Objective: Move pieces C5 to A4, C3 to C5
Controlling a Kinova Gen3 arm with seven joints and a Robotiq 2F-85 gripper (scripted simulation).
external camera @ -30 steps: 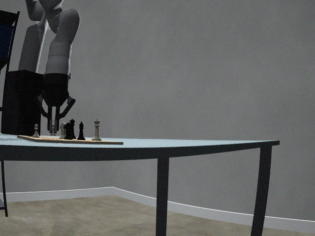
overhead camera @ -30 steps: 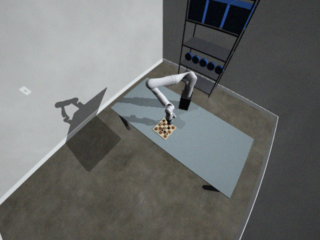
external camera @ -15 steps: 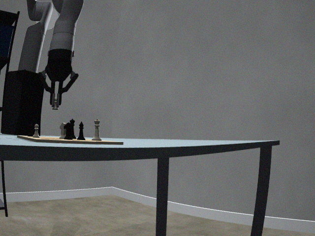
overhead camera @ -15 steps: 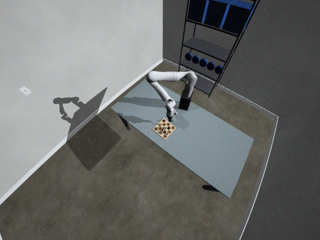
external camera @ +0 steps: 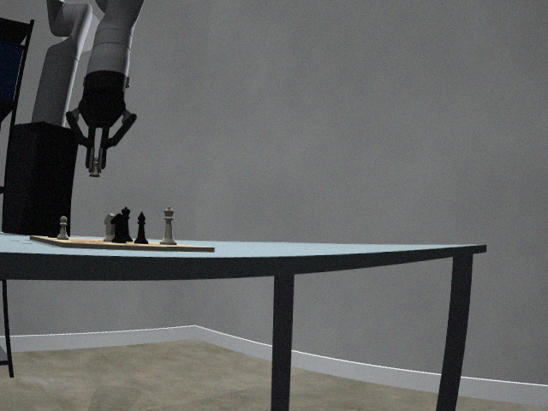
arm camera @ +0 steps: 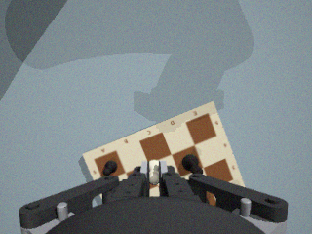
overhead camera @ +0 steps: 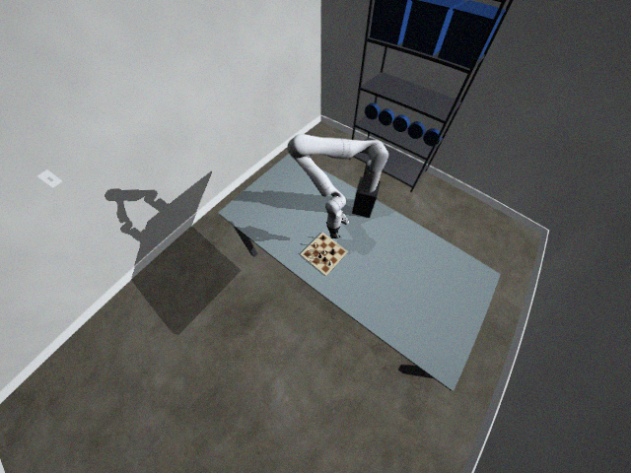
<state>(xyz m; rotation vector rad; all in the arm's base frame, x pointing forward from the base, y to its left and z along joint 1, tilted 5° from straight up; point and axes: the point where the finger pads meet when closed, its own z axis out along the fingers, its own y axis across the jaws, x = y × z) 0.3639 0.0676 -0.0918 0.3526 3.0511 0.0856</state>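
Now: the black pawn 1 cm ahead of my hand, 7 cm to the right of it and 11 cm below it. Round my hand: black bishop (10 cm ahead, 5 cm to the left, 10 cm below); chessboard (7 cm ahead, 1 cm to the left, 13 cm below).
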